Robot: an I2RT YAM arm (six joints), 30 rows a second.
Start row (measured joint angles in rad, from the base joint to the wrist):
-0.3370 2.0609 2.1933 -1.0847 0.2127 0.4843
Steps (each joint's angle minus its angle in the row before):
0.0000 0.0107 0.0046 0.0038 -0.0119 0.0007
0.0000 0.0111 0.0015 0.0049 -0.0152 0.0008
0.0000 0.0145 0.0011 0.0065 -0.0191 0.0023
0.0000 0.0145 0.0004 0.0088 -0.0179 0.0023
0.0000 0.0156 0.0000 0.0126 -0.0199 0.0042
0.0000 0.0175 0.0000 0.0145 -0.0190 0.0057
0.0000 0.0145 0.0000 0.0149 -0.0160 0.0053
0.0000 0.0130 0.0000 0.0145 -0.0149 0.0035
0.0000 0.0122 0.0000 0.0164 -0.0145 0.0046
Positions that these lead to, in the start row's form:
-0.3370 2.0716 2.1979 -1.0809 0.2008 0.4850
-0.3370 2.0827 2.1994 -1.0760 0.1856 0.4858
-0.3370 2.0972 2.2005 -1.0695 0.1665 0.4881
-0.3370 2.1117 2.2009 -1.0607 0.1486 0.4904
-0.3370 2.1273 2.2009 -1.0481 0.1287 0.4946
-0.3370 2.1448 2.2009 -1.0336 0.1097 0.5003
-0.3370 2.1593 2.2009 -1.0187 0.0937 0.5056
-0.3370 2.1723 2.2009 -1.0042 0.0788 0.5091
-0.3370 2.1845 2.2009 -0.9878 0.0643 0.5137

